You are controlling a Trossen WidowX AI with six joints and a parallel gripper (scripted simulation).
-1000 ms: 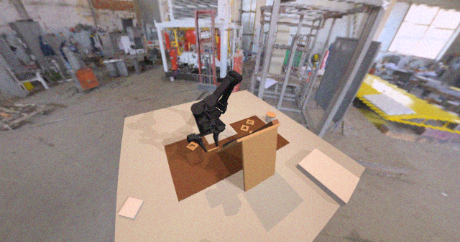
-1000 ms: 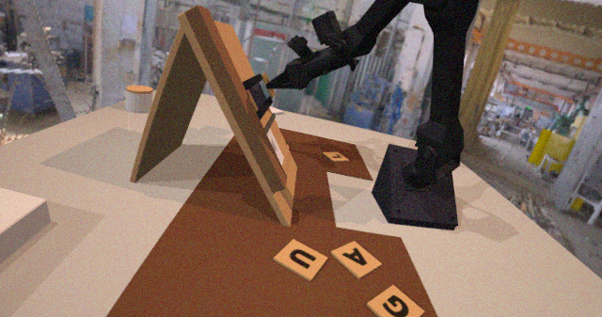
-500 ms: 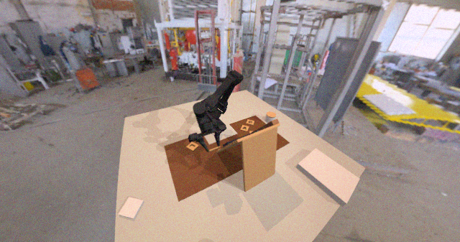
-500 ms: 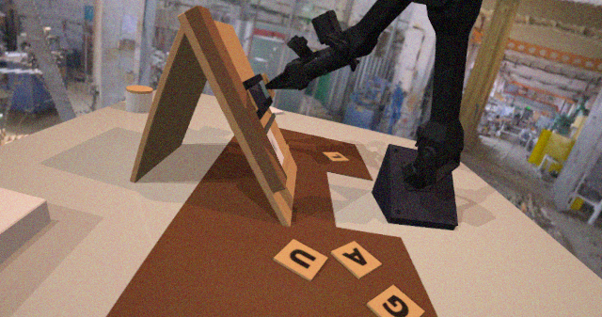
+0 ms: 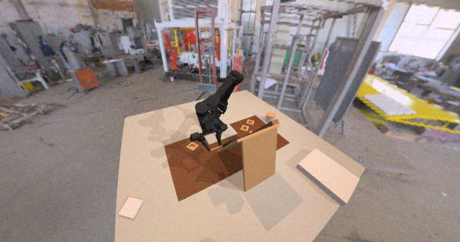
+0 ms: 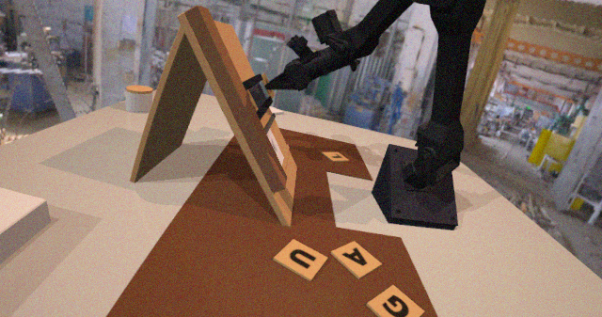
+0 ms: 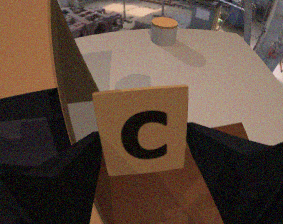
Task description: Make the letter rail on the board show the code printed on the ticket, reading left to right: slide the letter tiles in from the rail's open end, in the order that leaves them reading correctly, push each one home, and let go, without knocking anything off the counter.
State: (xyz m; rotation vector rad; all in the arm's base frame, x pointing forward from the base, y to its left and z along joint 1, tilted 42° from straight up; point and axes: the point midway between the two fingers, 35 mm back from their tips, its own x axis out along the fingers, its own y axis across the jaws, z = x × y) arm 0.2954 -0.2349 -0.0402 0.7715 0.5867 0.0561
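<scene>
The white ticket lies 18 cm to the left of my gripper tip, 8 cm below it and 3 cm behind it. From my gripper tip the other things lie so: brown mat (18 cm to the left, 17 cm below, 13 cm behind); letter tile (38 cm to the left, 16 cm below, 7 cm behind); white pad (42 cm to the right, 16 cm below, 5 cm behind).
</scene>
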